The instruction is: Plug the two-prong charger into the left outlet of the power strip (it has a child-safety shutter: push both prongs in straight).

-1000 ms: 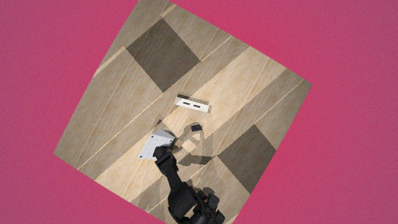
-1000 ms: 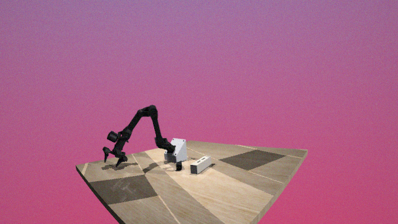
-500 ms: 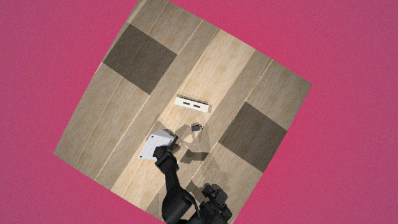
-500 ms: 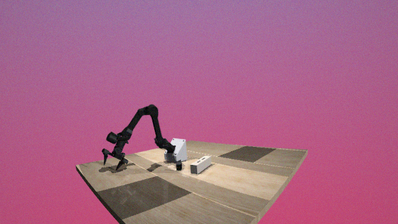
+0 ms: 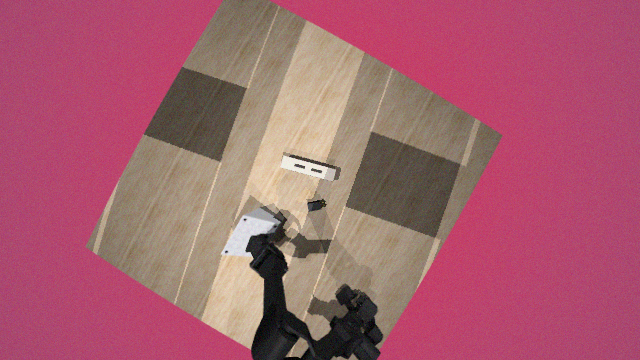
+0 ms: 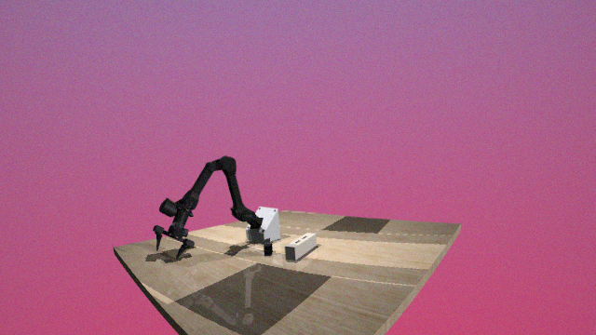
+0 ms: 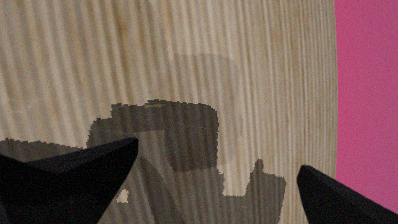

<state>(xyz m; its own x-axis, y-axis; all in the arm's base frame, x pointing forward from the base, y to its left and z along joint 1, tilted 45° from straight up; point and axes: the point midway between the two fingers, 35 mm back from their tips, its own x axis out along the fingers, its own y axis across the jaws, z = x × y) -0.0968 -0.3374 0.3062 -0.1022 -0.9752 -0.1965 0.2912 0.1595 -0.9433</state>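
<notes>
My gripper tip is 300 mm short of the black two-prong charger, 320 mm to the right of it and 10 mm above it.
</notes>
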